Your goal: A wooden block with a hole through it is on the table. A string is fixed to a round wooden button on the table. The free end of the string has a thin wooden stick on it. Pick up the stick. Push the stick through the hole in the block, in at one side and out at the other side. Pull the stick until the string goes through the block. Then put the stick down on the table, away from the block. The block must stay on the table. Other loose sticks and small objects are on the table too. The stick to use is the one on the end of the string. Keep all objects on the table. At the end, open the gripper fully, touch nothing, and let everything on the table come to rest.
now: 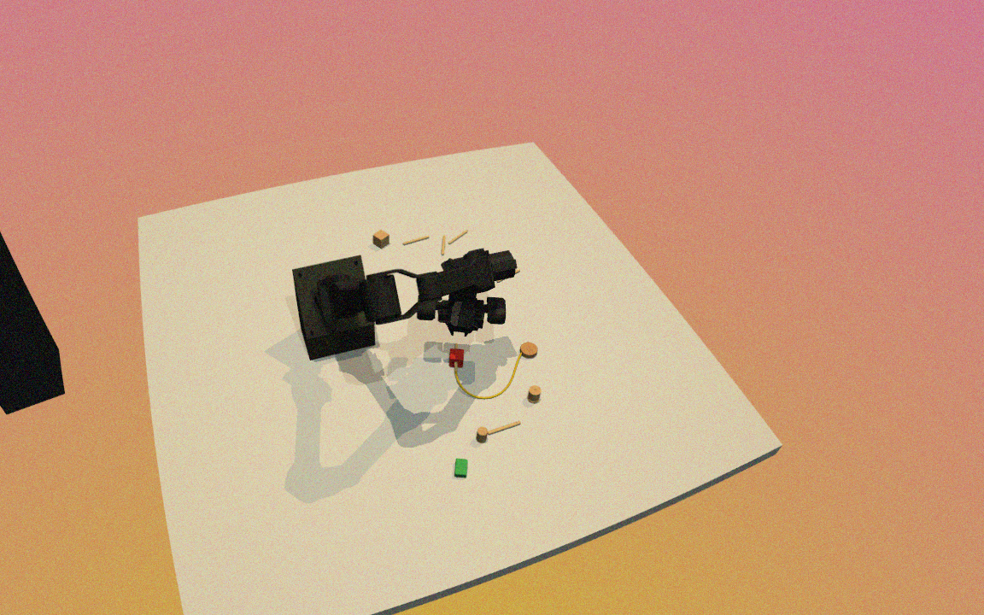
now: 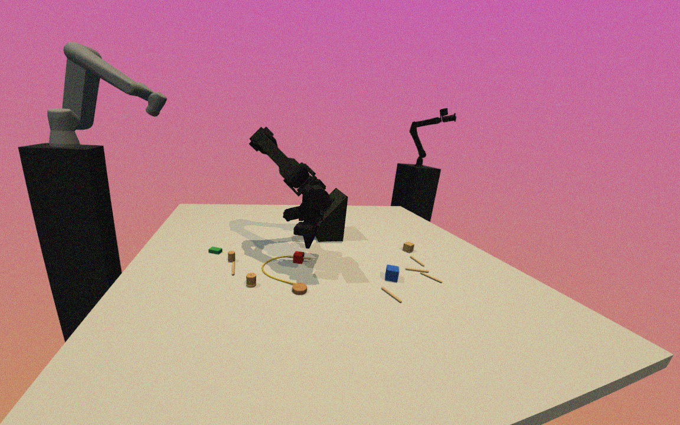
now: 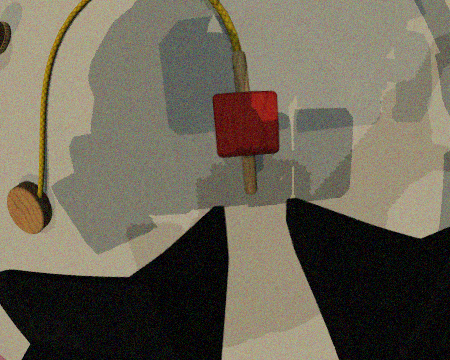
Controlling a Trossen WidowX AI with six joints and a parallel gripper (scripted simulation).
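The red cube lies 2 cm behind my gripper tip, 3 cm to the right of it and 4 cm below it. Also, from my gripper tip: wooden cylinder (8 cm ahead, 19 cm to the right, 4 cm below); round wooden button (15 cm ahead, 7 cm to the right, 5 cm below); blue cube (17 cm ahead, 22 cm to the left, 4 cm below).
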